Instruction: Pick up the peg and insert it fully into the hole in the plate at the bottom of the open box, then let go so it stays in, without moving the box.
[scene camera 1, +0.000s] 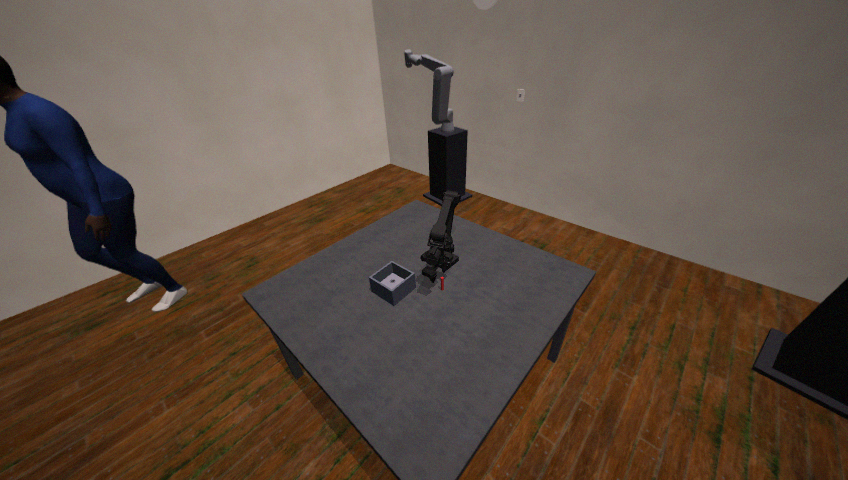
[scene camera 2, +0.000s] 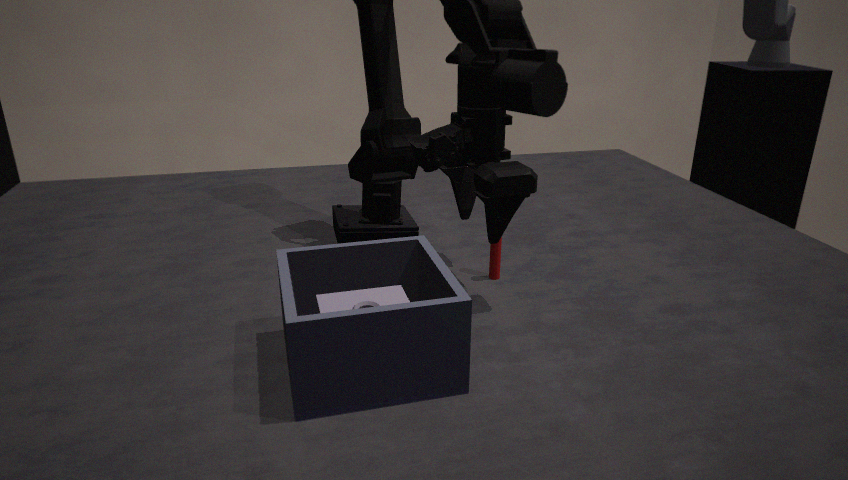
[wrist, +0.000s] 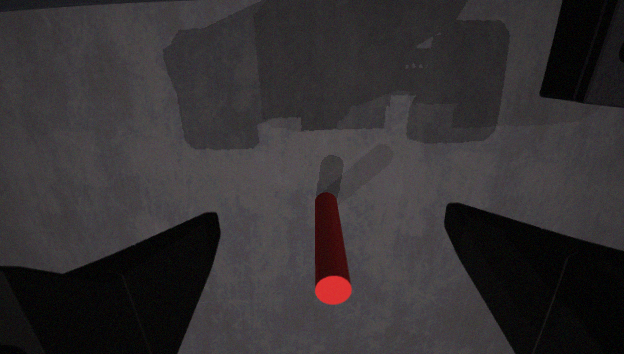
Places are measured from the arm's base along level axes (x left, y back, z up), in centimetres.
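Pixels of known places: gripper, fingertip midpoint: (scene camera 1: 438, 277) (scene camera 2: 478, 230) (wrist: 332, 219); arm's base at its link origin: (scene camera 2: 380, 217).
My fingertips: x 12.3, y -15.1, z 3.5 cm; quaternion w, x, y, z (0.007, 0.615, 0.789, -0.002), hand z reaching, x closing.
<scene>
For each thing: its top centre in the pictures, then the offset to it from my fingertips. "*": a spot on its surface instead. Level surfaces: height alone.
- red peg at its top centre: (wrist: 333, 290) (scene camera 2: 497, 220) (scene camera 1: 442, 277) dx +2.4, dy +0.5, dz +1.1 cm
- open grey box at its top centre: (scene camera 2: 365, 272) (scene camera 1: 391, 275) dx -13.8, dy -18.0, dz +2.9 cm
- pale plate at its top centre: (scene camera 2: 366, 306) (scene camera 1: 392, 280) dx -13.8, dy -18.0, dz -0.8 cm
- hole at a spot on its surface: (scene camera 2: 367, 307) (scene camera 1: 394, 280) * dx -13.8, dy -17.1, dz -1.3 cm
- grey table at its surface level: dz -6.9 cm
The red peg (scene camera 1: 442, 284) (scene camera 2: 495, 262) (wrist: 330, 245) stands upright on the table, apart from the box. My gripper (scene camera 1: 430, 277) (scene camera 2: 479, 230) (wrist: 332, 219) is open and points down. In the wrist view its fingers stand on either side of the peg, with gaps on both sides. In scene camera 2 the nearer finger hides the peg's upper part. The open grey box (scene camera 1: 402, 292) (scene camera 2: 380, 356) stands beside the peg. On its bottom lies a pale plate (scene camera 1: 385, 281) (scene camera 2: 333, 302) with a hole (scene camera 1: 392, 280) (scene camera 2: 367, 307), partly hidden by the front wall in scene camera 2.
The arm's base (scene camera 2: 376, 226) stands on the grey table (scene camera 1: 440, 380) (scene camera 2: 684, 356) behind the box and the peg. The box's raised walls (scene camera 2: 440, 267) stand close to the gripper's side. Beyond the table are another arm on a black pedestal (scene camera 1: 447, 163) and a person in blue (scene camera 1: 65, 148).
</scene>
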